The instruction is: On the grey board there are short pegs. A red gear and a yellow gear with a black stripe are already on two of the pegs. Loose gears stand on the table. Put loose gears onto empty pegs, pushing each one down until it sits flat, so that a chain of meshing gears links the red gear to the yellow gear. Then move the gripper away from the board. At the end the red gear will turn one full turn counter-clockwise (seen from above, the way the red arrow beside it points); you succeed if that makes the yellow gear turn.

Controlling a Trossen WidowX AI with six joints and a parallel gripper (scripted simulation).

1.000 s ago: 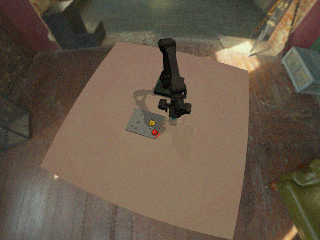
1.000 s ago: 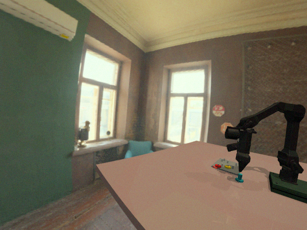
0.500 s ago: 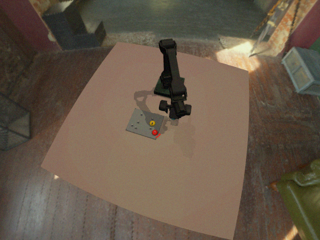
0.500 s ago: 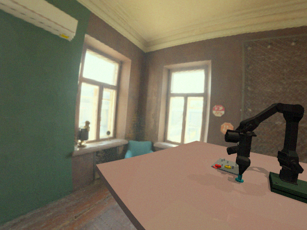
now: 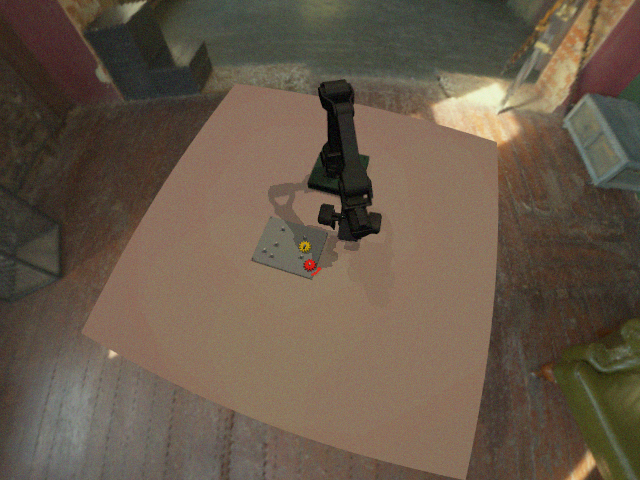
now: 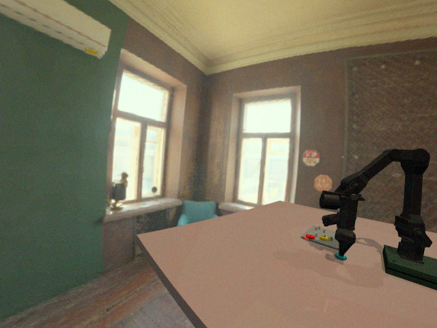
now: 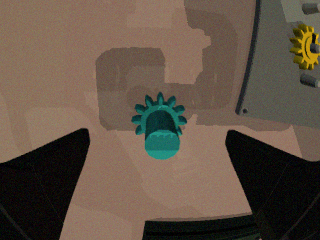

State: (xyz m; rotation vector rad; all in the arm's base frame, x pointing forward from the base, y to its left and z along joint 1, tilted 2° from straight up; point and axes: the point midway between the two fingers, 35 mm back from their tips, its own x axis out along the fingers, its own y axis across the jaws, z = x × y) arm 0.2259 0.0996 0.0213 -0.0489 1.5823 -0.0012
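The teal gear is 2 cm below my gripper tip. Also, from my gripper tip: red gear (14 cm ahead, 9 cm to the right, 2 cm below); yellow striped gear (8 cm ahead, 13 cm to the right, 2 cm below).
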